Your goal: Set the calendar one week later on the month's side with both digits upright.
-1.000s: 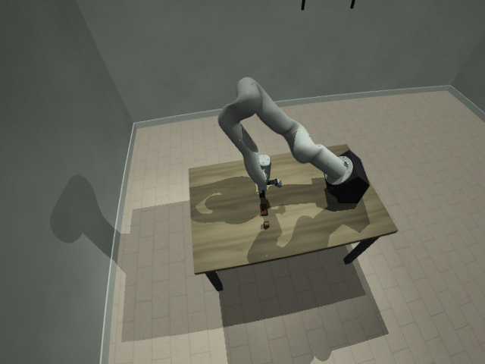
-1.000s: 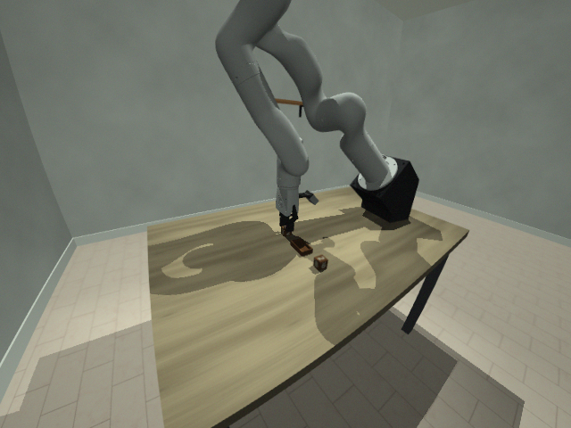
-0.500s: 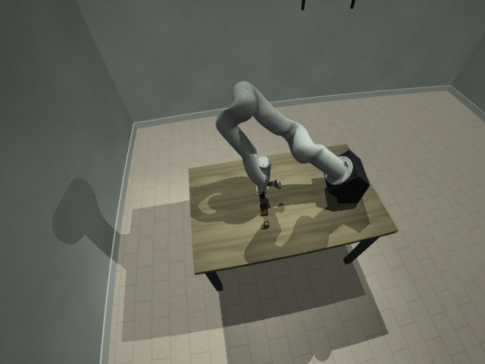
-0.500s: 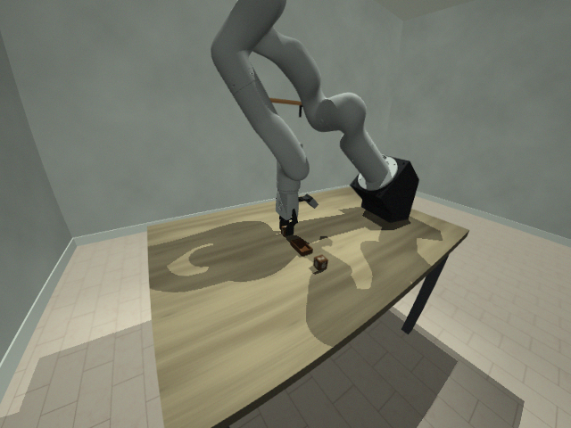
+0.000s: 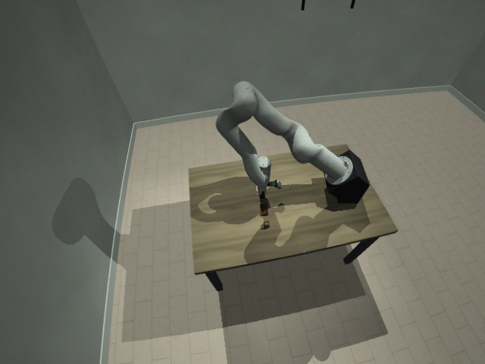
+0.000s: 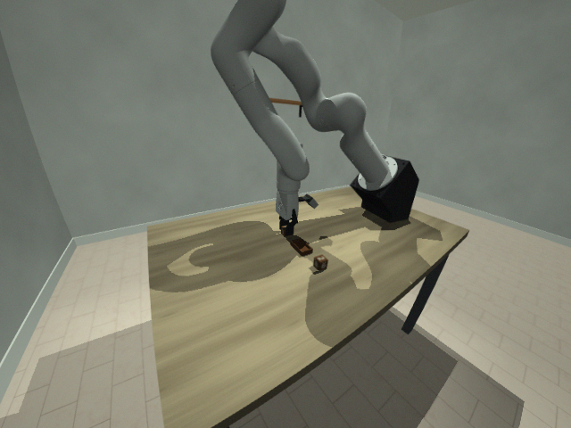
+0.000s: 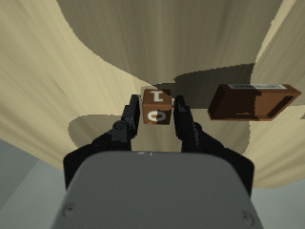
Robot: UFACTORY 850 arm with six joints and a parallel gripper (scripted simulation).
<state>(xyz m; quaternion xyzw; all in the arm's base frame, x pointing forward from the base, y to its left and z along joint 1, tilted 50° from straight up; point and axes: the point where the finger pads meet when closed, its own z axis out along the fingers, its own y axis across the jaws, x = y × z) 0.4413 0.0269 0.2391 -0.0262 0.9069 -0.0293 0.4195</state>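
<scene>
The brown digit cube is 10 mm below my hand. Round my hand: brown tray 10 mm behind, 110 mm to the left, 20 mm below.
</scene>
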